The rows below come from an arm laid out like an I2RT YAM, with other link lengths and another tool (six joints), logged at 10 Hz.
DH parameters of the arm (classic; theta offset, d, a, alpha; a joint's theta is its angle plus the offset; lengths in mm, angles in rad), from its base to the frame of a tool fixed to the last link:
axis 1: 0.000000 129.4 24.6 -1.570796
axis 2: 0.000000 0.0 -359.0 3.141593
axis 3: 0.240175 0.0 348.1 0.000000
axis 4: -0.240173 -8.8 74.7 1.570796
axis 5: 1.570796 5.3 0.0 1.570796
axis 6: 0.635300 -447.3 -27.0 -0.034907
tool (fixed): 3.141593 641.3 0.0 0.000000
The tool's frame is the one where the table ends.
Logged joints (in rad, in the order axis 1, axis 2, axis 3, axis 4, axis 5, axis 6), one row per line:
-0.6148, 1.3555, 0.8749, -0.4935, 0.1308, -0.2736
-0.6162, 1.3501, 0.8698, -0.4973, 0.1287, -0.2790
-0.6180, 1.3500, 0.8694, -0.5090, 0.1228, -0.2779
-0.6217, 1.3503, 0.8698, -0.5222, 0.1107, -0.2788
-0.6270, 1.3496, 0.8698, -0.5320, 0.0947, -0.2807
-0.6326, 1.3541, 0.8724, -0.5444, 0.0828, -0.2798
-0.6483, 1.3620, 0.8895, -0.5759, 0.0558, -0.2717
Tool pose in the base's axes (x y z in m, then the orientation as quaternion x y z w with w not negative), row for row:
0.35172, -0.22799, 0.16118, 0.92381, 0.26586, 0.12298, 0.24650
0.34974, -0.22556, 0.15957, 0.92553, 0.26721, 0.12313, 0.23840
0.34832, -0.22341, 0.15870, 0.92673, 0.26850, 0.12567, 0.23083
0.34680, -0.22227, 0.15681, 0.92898, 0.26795, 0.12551, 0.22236
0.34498, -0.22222, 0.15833, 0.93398, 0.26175, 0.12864, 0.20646
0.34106, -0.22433, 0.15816, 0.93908, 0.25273, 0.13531, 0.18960
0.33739, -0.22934, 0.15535, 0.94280, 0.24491, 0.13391, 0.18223
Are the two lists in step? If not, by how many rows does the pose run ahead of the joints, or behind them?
The pose runs 2 rows ahead of the joints: the pose in row i belongs to the joints in row i + 2.
